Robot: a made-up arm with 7 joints.
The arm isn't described. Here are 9 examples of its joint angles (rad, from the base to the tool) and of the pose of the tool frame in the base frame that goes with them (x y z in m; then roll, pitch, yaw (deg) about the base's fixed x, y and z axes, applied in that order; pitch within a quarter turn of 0, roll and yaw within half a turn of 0).
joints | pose
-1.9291 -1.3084 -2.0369 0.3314 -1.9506 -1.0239 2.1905 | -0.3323 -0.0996 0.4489 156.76 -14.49 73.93
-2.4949 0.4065 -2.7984 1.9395 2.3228 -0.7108 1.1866 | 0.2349 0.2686 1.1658 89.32 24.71 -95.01
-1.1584 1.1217 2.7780 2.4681 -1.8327 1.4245 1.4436 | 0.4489 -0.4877 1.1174 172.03 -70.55 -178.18
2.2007 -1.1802 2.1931 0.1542 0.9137 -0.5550 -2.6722 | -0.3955 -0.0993 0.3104 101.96 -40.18 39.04
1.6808 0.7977 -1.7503 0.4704 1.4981 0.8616 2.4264 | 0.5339 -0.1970 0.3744 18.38 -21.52 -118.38
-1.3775 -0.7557 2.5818 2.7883 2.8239 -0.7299 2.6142 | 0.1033 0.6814 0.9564 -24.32 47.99 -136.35
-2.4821 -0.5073 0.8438 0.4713 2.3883 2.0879 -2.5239 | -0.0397 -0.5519 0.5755 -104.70 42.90 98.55
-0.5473 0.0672 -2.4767 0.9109 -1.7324 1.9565 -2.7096 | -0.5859 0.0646 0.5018 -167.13 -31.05 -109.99
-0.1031 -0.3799 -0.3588 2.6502 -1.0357 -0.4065 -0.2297 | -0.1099 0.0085 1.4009 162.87 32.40 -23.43
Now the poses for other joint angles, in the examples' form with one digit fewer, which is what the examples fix.
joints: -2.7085 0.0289 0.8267 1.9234 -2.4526 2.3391 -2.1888
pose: -0.362 -0.429 1.120 98.7 14.6 -22.2
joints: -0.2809 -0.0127 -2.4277 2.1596 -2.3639 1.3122 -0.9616
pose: -0.566 -0.203 1.259 120.6 64.8 23.3
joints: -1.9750 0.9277 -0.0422 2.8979 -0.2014 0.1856 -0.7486
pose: -0.334 -0.746 1.045 -53.8 57.1 22.5
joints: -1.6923 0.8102 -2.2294 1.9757 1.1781 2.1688 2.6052
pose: -0.538 -0.213 1.037 15.8 -31.0 114.5
